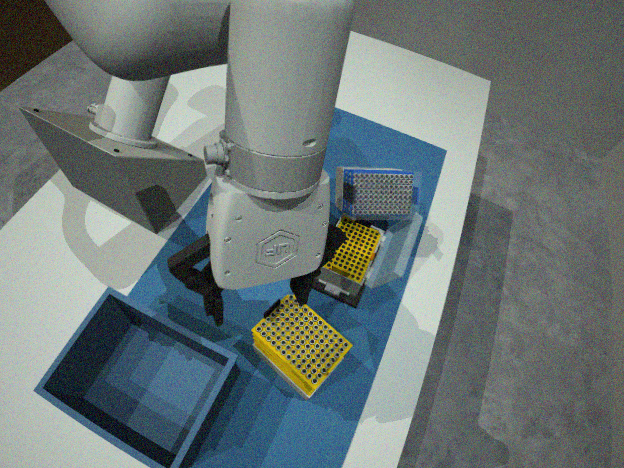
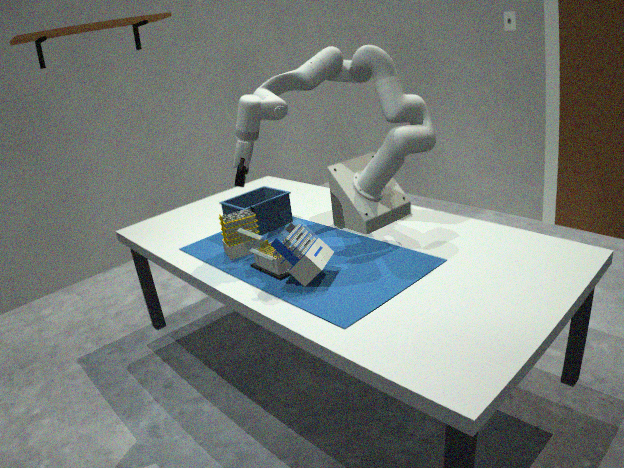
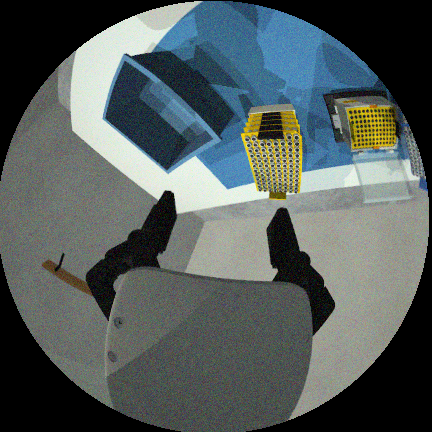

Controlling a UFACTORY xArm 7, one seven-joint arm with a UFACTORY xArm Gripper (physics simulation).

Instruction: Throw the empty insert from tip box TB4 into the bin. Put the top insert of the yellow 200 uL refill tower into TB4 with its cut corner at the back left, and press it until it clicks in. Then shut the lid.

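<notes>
Tip box TB4 stands on the mat with its clear lid open. The yellow empty insert sits in it, its holes without tips. The yellow refill tower stands upright between TB4 and the bin, with tips in its top insert. The blue bin stands beyond the tower. My gripper is open and empty, high above the tower and bin area.
A blue refill tower is tilted over on the other side of TB4 and leans towards it, seemingly against it. The blue mat lies on the white table. The arm's base stands behind the mat.
</notes>
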